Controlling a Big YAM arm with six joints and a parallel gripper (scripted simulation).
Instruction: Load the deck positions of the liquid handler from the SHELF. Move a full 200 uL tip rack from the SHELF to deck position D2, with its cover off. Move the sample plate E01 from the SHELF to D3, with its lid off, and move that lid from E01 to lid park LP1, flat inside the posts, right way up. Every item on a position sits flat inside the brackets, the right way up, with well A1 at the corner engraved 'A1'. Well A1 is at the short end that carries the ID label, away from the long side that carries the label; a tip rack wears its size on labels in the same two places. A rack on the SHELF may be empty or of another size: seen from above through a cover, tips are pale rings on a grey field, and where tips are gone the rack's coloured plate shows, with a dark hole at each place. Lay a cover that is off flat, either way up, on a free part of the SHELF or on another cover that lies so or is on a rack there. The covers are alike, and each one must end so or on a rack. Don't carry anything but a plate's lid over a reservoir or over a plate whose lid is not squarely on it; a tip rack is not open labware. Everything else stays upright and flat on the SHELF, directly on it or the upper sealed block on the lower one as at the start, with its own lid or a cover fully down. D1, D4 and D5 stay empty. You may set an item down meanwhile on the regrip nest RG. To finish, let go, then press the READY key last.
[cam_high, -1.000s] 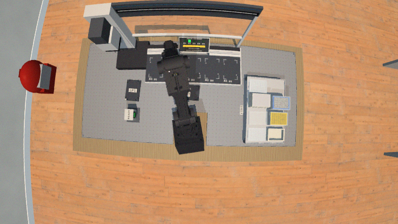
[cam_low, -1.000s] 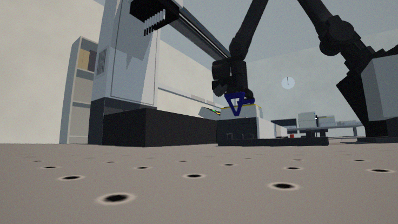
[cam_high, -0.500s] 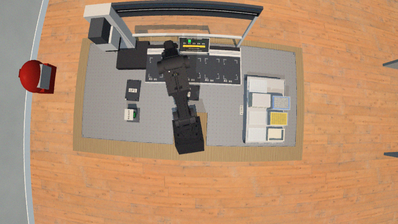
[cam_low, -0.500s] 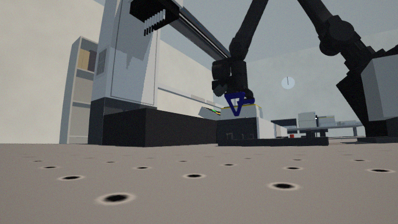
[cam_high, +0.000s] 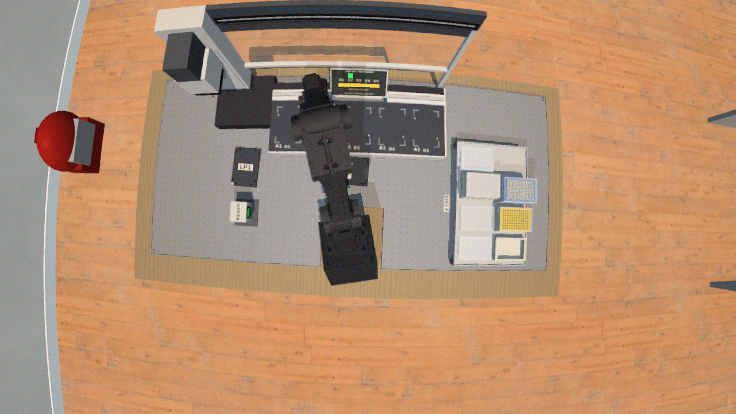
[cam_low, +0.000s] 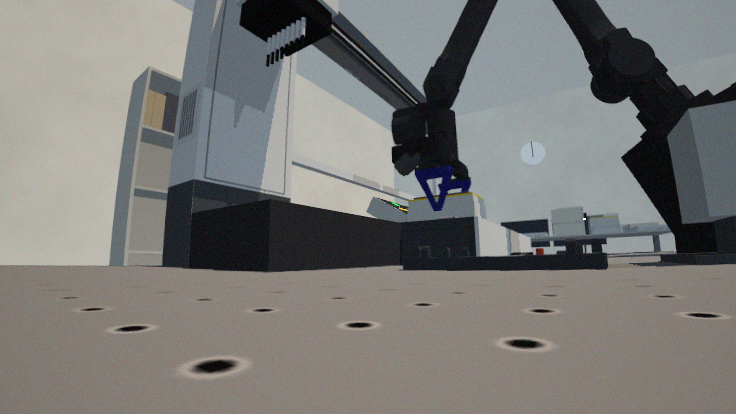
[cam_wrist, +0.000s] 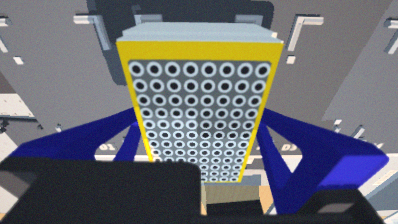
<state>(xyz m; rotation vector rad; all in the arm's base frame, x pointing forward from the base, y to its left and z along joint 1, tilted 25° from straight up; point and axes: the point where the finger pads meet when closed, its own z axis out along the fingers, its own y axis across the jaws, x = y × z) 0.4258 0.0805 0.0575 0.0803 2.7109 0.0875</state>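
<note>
My gripper is now 10 mm to the left of the yellow tip rack and 10 mm past it. Also, from my hand: regrip nest RG: 160 mm behind, 100 mm below, 90 mm to the right; then ready key: 310 mm behind, 260 mm to the left, 20 mm below; then lid park LP1: 300 mm to the left, 140 mm behind, 90 mm below.
</note>
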